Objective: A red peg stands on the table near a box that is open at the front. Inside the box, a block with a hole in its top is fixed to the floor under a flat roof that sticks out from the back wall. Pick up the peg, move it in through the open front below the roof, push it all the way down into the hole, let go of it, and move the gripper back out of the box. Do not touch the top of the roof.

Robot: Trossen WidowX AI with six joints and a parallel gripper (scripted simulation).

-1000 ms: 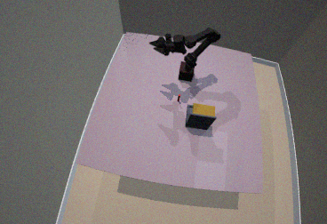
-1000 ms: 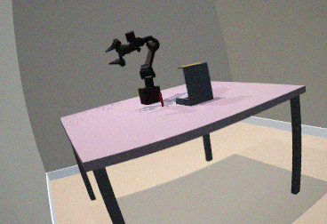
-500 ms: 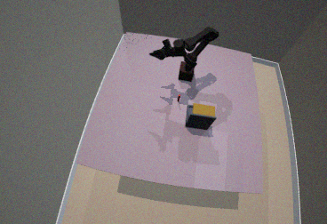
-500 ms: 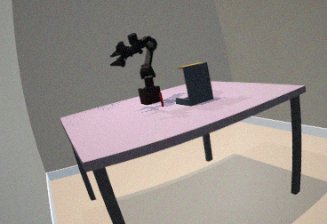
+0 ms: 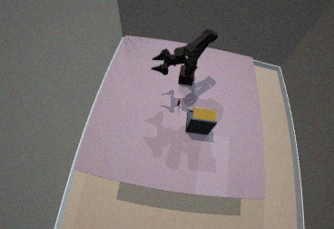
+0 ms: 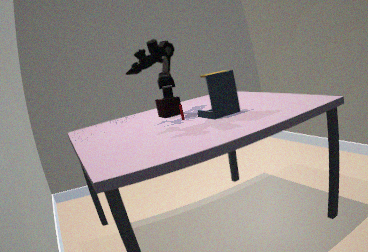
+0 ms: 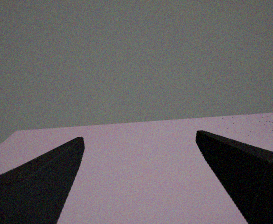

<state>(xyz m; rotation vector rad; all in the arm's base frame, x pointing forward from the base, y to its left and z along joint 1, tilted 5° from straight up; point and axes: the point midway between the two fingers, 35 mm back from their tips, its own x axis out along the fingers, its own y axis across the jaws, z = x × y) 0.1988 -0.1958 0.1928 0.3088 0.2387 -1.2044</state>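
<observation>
Now: the red peg 27 cm below my gripper tip, 23 cm to the left of it and 4 cm ahead of it. Round my gripper tip: yellow roof: 41 cm to the left, 16 cm ahead, 10 cm below.
</observation>
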